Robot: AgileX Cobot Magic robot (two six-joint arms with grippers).
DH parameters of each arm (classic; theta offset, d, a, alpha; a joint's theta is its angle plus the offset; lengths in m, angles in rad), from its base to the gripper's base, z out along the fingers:
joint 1: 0 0.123 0 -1.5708
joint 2: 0.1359 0 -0.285 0
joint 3: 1.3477 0 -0.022 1.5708
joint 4: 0 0.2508 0 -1.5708
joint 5: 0 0 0.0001 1.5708
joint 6: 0 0.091 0 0
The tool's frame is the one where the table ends.
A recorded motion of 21 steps. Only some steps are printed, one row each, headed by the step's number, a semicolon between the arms.
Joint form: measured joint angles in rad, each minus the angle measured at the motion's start. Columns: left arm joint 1, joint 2, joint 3, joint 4, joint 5, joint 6; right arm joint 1, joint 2, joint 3, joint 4, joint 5, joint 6.
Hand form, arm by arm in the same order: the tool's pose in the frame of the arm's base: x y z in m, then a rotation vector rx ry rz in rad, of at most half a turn. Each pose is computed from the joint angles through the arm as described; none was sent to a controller.
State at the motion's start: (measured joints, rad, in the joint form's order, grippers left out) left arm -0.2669 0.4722 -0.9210 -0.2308 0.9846 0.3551; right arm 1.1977 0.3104 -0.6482 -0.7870 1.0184 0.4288
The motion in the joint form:
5: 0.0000 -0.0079 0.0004 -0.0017 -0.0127 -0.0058; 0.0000 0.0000 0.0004 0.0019 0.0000 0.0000
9: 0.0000 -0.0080 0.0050 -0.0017 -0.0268 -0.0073; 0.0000 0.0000 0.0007 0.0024 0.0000 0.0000
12: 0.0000 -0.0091 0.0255 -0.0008 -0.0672 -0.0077; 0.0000 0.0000 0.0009 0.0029 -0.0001 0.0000
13: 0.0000 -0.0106 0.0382 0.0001 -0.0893 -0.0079; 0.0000 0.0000 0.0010 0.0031 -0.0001 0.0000
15: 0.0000 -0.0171 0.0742 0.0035 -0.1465 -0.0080; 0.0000 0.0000 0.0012 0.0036 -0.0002 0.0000
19: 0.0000 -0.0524 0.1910 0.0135 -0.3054 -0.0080; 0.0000 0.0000 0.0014 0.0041 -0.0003 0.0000
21: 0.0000 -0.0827 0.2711 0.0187 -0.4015 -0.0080; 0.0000 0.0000 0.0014 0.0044 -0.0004 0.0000
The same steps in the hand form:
5: 0.0435 -0.0298 0.3963 0.5947 1.8940 -0.2227; 0.0614 0.0065 0.3391 -0.7697 1.7499 0.1234
9: 0.0445 -0.0300 0.3962 0.5880 1.8862 -0.2228; 0.0614 0.0065 0.3389 -0.7700 1.7503 0.1237
12: 0.0480 -0.0303 0.3936 0.5737 1.8690 -0.2199; 0.0614 0.0066 0.3389 -0.7702 1.7506 0.1241
13: 0.0498 -0.0305 0.3919 0.5661 1.8602 -0.2178; 0.0613 0.0066 0.3388 -0.7703 1.7508 0.1242
15: 0.0540 -0.0306 0.3864 0.5473 1.8378 -0.2106; 0.0613 0.0066 0.3388 -0.7706 1.7511 0.1246
19: 0.0618 -0.0297 0.3665 0.4979 1.7740 -0.1880; 0.0613 0.0067 0.3387 -0.7708 1.7514 0.1250
21: 0.0646 -0.0286 0.3518 0.4698 1.7353 -0.1742; 0.0613 0.0067 0.3387 -0.7709 1.7515 0.1253

